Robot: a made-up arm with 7 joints. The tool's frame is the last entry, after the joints. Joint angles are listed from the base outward. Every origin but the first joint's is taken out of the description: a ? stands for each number. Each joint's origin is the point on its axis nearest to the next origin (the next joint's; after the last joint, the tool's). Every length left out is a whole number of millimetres.
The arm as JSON. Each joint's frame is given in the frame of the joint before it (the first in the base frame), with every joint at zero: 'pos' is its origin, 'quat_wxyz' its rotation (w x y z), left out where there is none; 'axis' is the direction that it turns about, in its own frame. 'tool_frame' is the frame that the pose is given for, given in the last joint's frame.
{
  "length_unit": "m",
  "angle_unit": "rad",
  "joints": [
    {
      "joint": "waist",
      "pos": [
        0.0,
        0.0,
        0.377
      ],
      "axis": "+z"
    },
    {
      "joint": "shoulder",
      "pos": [
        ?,
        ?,
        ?
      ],
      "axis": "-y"
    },
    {
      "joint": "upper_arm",
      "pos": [
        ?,
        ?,
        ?
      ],
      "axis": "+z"
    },
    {
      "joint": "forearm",
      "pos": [
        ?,
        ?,
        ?
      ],
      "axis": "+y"
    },
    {
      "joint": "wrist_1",
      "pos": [
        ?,
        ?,
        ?
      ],
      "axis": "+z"
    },
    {
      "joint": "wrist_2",
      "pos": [
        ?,
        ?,
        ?
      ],
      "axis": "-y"
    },
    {
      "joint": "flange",
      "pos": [
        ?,
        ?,
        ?
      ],
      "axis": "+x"
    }
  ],
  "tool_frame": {
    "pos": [
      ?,
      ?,
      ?
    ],
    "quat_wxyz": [
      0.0,
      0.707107,
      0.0,
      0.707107
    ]
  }
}
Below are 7 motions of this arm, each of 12 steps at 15 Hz.
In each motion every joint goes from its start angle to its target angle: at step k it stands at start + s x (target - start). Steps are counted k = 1, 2, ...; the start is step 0. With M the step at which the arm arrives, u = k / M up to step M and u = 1 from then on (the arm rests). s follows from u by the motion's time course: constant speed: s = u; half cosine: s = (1 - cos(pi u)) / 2; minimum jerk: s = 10 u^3 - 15 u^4 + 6 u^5.
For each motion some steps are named. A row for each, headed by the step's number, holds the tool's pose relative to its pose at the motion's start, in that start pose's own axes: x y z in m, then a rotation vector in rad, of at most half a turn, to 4 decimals.
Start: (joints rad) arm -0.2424 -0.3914 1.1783 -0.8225 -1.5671 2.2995 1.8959
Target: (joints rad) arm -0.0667 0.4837 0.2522 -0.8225 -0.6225 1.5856 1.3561
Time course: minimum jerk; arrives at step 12
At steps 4, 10, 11, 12:
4: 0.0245 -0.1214 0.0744 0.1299 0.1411 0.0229
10: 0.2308 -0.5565 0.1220 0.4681 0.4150 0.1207
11: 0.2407 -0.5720 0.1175 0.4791 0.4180 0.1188
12: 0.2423 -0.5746 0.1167 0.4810 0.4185 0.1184

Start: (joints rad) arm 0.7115 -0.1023 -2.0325 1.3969 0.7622 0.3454 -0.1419
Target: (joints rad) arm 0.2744 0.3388 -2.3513 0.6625 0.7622 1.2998 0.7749
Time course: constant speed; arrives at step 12
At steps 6, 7, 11, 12:
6: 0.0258 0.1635 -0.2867 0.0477 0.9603 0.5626
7: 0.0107 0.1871 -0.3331 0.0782 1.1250 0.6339
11: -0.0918 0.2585 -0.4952 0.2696 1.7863 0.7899
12: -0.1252 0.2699 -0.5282 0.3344 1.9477 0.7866

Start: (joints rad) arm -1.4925 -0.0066 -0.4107 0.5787 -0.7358 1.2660 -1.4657
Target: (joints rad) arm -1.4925 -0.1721 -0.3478 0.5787 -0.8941 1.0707 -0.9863
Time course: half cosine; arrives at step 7
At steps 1, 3, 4, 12:
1: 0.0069 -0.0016 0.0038 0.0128 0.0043 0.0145
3: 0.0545 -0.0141 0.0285 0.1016 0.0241 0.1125
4: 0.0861 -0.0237 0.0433 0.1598 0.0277 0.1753
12: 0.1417 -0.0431 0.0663 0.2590 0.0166 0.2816

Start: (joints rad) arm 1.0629 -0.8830 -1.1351 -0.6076 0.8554 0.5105 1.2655
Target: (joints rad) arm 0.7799 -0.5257 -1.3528 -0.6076 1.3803 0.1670 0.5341
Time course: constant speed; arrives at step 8
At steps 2, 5, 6, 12:
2: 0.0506 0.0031 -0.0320 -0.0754 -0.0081 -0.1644
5: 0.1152 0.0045 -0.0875 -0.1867 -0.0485 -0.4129
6: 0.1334 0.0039 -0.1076 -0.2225 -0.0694 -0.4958
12: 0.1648 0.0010 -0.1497 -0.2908 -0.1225 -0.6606

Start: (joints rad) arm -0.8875 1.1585 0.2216 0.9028 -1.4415 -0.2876 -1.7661
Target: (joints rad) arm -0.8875 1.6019 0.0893 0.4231 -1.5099 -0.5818 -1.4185
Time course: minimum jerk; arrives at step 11
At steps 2, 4, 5, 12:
2: -0.0202 -0.0168 -0.0005 0.0093 0.0039 0.0577
4: -0.1080 -0.1059 -0.0012 0.0532 0.0288 0.3294
5: -0.1641 -0.1822 0.0003 0.0862 0.0543 0.5320
12: -0.2829 -0.5131 0.0225 0.2142 0.2048 1.2675

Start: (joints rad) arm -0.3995 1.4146 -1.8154 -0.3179 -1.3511 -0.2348 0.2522
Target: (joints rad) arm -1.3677 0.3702 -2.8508 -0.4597 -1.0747 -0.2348 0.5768
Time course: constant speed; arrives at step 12
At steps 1, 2, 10, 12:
1: -0.0008 0.0711 -0.0894 -0.0014 0.1182 0.1259
2: -0.0170 0.1424 -0.1754 -0.0070 0.2367 0.2557
10: -0.5533 0.4206 -0.6328 -0.2258 1.2198 1.3332
12: -0.7138 0.3594 -0.6624 -0.3394 1.4854 1.5808

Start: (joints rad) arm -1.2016 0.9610 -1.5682 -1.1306 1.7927 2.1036 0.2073
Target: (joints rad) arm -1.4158 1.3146 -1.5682 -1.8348 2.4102 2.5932 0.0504
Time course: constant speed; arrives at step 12
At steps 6, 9, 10, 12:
6: -0.0338 -0.1440 0.0352 0.2619 0.0292 0.2657
9: -0.0540 -0.2124 0.0274 0.3325 -0.0102 0.3938
10: -0.0602 -0.2337 0.0211 0.3474 -0.0311 0.4325
12: -0.0712 -0.2734 0.0032 0.3650 -0.0836 0.5007

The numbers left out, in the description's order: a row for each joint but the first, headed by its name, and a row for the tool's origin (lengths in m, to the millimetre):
shoulder: 0.0 -0.068 0.0
upper_arm: 0.0 0.0 0.473
forearm: 0.02 0.057 0.0
wrist_1: -0.021 0.0 0.348
wrist_2: 0.0 -0.082 0.0
flange: 0.012 0.0 0.09
tool: 0.0 0.0 0.0

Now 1 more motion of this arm.
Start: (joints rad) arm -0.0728 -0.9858 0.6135 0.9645 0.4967 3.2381 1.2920
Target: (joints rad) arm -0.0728 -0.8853 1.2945 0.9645 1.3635 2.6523 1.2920
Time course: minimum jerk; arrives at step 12
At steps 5, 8, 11, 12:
5: -0.0605 -0.0313 -0.0249 -0.4069 0.3154 0.1850
8: -0.1378 -0.0879 -0.0555 -0.9701 0.6453 0.5012
11: -0.1738 -0.1228 -0.0689 -1.2375 0.7747 0.6708
12: -0.1747 -0.1238 -0.0692 -1.2442 0.7777 0.6751

